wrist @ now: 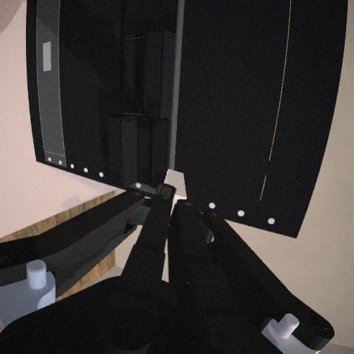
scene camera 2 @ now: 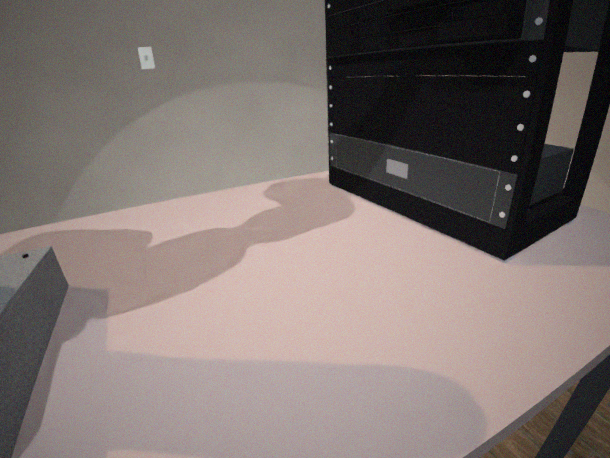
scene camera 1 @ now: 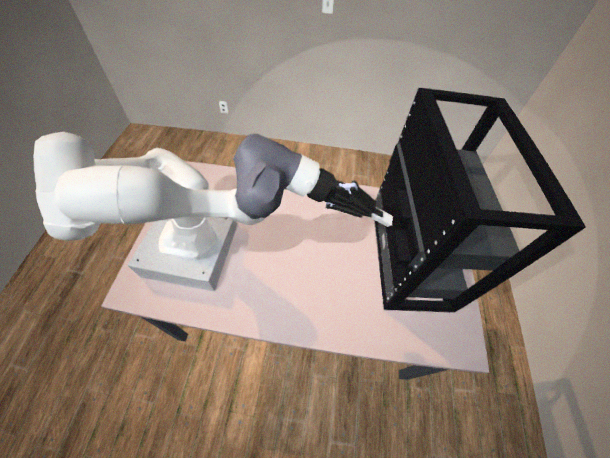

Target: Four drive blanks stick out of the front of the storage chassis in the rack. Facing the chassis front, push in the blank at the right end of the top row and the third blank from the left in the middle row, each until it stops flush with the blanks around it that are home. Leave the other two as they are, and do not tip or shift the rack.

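The black rack (scene camera 1: 537, 162) (scene camera 2: 425, 212) (wrist: 31, 75) stands upright on the table. The chassis front (wrist: 134, 75) is dark in the wrist view, beside a long grey strip (wrist: 176, 100). One long blank (wrist: 160, 75) stands out beside the strip, away from the fingers. Another protruding block (wrist: 122, 150) is nearer the rack's right side. Exact rows and remaining depths are too dark to tell. My gripper (scene camera 1: 382, 217) (wrist: 171, 183) is shut and empty, its pale tip at the chassis's right end beside the strip. Contact is unclear. The gripper does not show in scene camera 2.
The rack's side post with white screws (wrist: 241, 213) is close to the fingers. A grey panel with a pale label (scene camera 2: 397, 168) (wrist: 47, 56) is low on the rack. The robot base (scene camera 1: 175, 270) stands at the other end of the pink table (scene camera 1: 320, 305).
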